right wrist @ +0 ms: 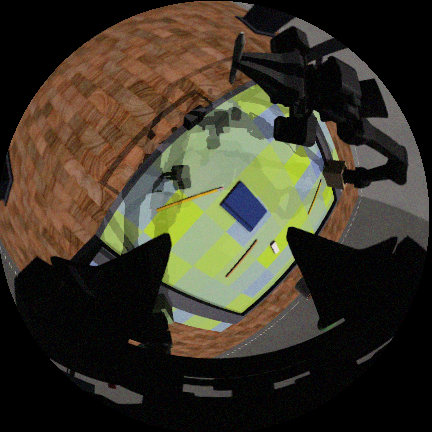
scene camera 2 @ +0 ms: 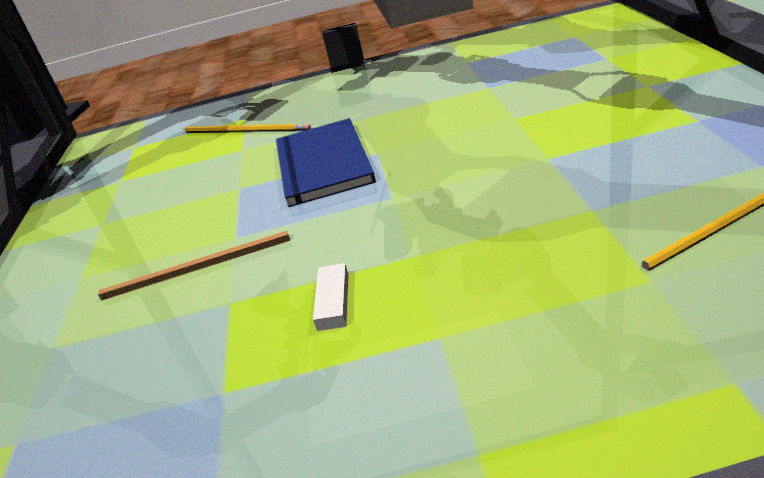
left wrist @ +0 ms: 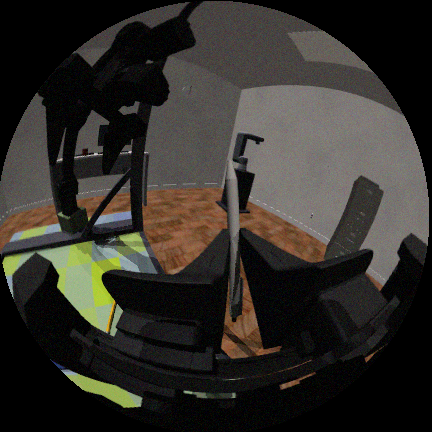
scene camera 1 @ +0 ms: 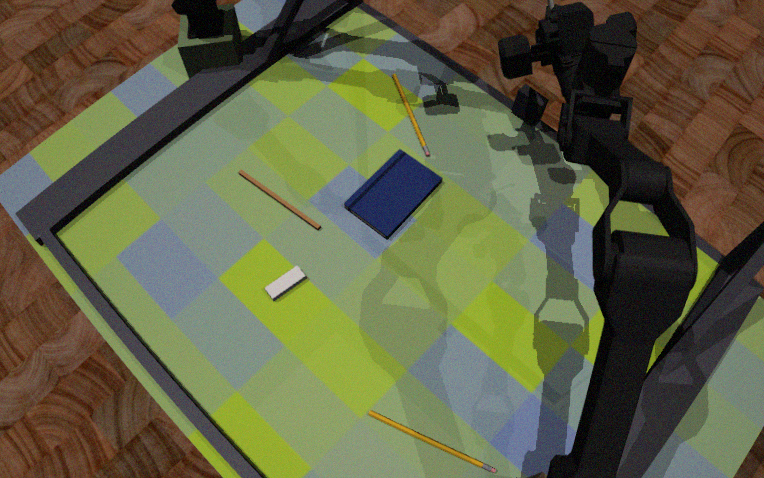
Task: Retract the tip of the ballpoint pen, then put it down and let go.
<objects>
my right gripper: right wrist 230, 236; left wrist 82, 169; not seen in scene camera 2 (out of frame); not seen in scene camera 1 (out of frame)
</objects>
